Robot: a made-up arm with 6 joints.
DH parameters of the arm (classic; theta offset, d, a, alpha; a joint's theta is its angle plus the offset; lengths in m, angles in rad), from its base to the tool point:
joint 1: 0 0.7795 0.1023 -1.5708
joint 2: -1.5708 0 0.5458 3.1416
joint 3: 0 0 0.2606 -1.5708
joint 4: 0 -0.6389 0 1.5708
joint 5: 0 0 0 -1.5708
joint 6: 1.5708 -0.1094 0 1.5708
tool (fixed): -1.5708 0 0 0
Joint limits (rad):
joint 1: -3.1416..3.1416
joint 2: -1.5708..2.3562
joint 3: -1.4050..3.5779
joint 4: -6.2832..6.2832
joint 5: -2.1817..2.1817
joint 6: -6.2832..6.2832
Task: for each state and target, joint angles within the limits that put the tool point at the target. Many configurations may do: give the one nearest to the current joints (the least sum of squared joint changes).
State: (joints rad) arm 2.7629 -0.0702 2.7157 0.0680 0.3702 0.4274
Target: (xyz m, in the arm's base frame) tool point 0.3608 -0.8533 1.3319
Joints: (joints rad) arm 1.9745 -0.4384 2.2514 0.0972 0.3270 0.4274
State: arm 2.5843 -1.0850 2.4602 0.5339 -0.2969 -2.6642
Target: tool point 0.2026 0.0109 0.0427
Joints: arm 3.0808 -1.5708 3.1594 0.6300 -0.3679 -2.6642
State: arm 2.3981 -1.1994 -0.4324 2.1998 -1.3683 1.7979
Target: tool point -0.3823 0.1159 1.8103
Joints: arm 3.0208 -0.4551 -0.1188 2.3941 -1.1888 1.7979
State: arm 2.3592 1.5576 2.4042 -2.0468 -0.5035 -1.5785
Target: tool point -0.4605 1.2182 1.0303
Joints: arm 1.9009 1.8627 2.0408 -2.0443 -0.4324 -1.5785
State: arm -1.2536 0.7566 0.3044 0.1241 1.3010 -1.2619
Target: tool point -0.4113 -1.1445 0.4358
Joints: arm -1.9215 1.2967 0.1066 0.0673 1.2357 -1.2619
